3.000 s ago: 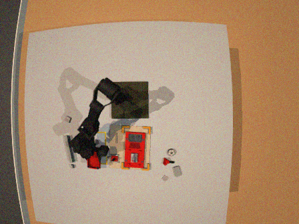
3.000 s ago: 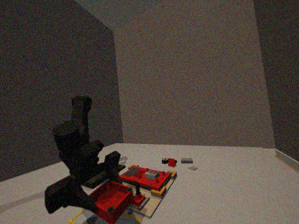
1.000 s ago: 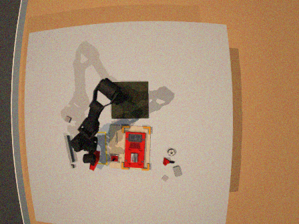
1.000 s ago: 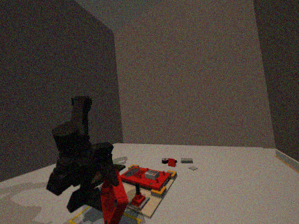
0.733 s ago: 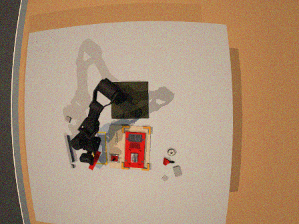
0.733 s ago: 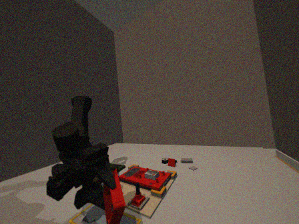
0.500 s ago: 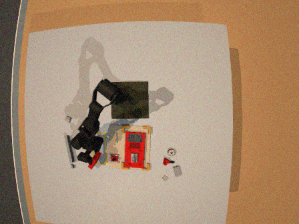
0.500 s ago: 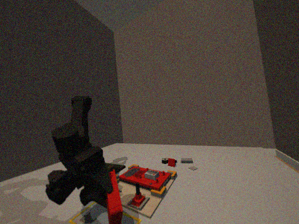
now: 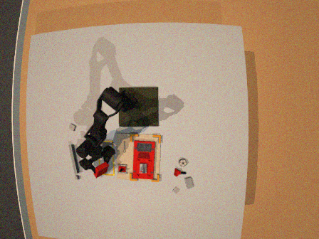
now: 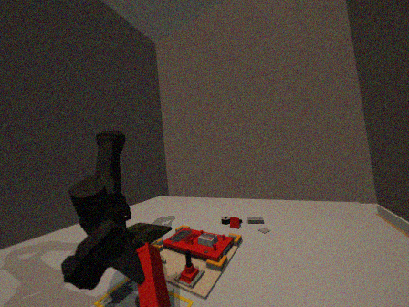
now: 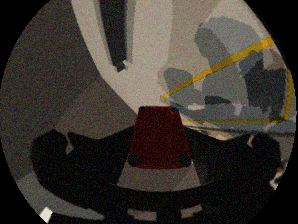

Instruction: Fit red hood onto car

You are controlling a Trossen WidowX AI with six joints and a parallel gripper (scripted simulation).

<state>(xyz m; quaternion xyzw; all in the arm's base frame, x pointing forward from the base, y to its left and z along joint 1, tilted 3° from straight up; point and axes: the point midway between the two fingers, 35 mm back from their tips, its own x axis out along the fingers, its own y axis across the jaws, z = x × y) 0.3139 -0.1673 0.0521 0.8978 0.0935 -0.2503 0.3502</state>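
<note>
Now: gripper tip 170 mm to the left of the long grey bar, 50 mm past it and 50 mm above it. Also, from my gripper tip: red hood: 10 mm to the left, 10 mm above; then grey engine block: 220 mm to the left, 40 mm below, 10 mm ahead.
</note>
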